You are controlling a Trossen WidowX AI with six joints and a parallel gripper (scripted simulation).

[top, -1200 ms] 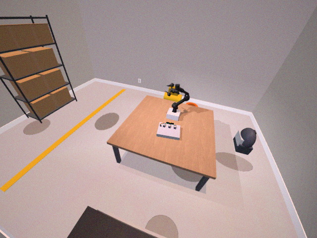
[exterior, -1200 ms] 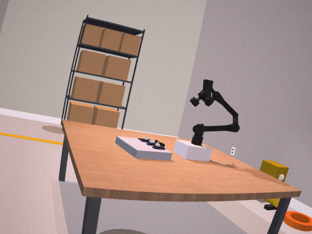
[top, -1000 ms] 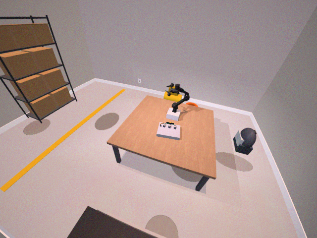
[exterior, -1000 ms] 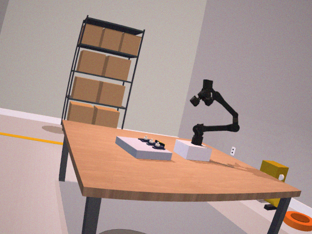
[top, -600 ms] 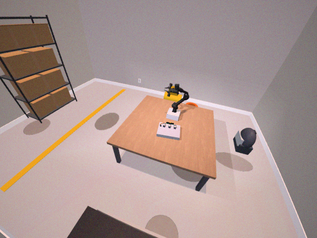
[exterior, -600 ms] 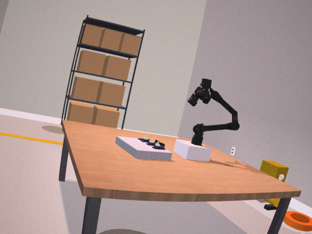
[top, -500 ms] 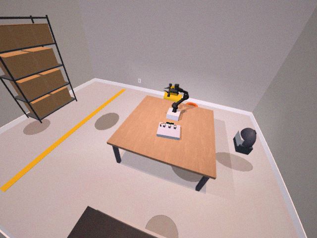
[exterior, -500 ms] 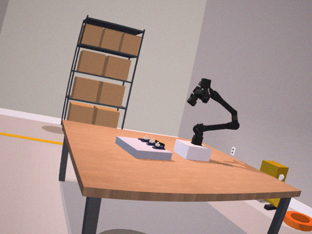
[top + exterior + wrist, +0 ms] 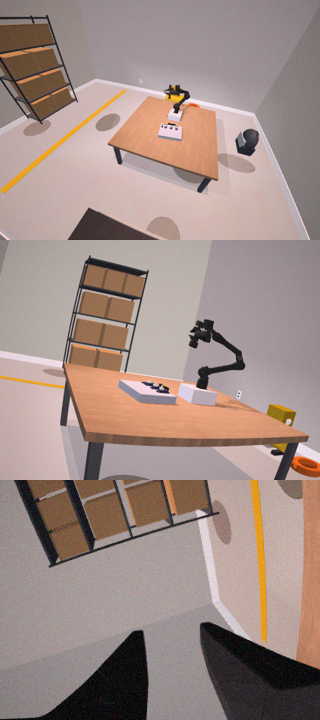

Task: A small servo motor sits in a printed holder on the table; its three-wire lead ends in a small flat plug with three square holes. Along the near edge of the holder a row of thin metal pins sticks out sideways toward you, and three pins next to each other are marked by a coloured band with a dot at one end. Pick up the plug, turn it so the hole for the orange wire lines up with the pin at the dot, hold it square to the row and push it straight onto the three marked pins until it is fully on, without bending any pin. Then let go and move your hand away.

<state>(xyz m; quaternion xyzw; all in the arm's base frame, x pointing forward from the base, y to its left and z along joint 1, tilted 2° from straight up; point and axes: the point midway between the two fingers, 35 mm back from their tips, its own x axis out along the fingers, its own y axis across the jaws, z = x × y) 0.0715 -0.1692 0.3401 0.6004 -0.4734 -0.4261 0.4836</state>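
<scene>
My gripper tip is 200 mm short of the yellow band, 220 mm to the right of it and 350 mm above it. Also, from my gripper tip: holder 350 mm ahead, 260 mm to the left, 400 mm below; then servo 250 mm ahead, 230 mm to the left, 370 mm below; then dark dot 200 mm ahead, 220 mm to the left, 350 mm below.
</scene>
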